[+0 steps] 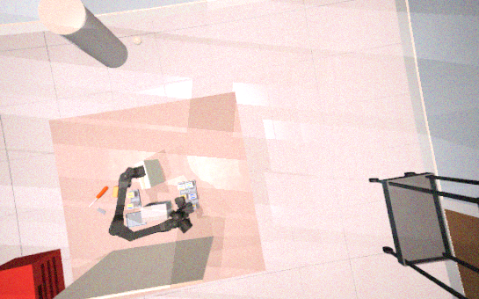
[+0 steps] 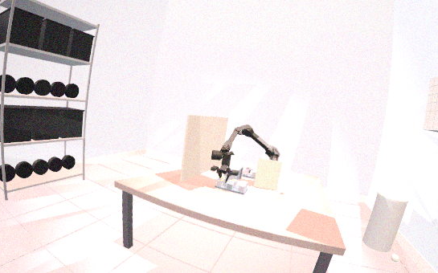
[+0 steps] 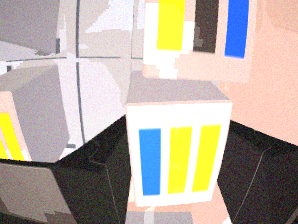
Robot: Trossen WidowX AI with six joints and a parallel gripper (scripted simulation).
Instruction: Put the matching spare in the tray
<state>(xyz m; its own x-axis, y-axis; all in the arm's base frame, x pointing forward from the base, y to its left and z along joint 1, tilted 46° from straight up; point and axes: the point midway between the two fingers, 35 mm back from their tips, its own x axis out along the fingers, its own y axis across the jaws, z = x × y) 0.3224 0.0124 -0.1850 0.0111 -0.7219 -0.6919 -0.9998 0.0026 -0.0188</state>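
The mounted unit is 3 cm behind my gripper tip, 17 cm to the right of it and 3 cm above it. Round my gripper tip: beige board (21 cm ahead, 22 cm to the right, 21 cm above).
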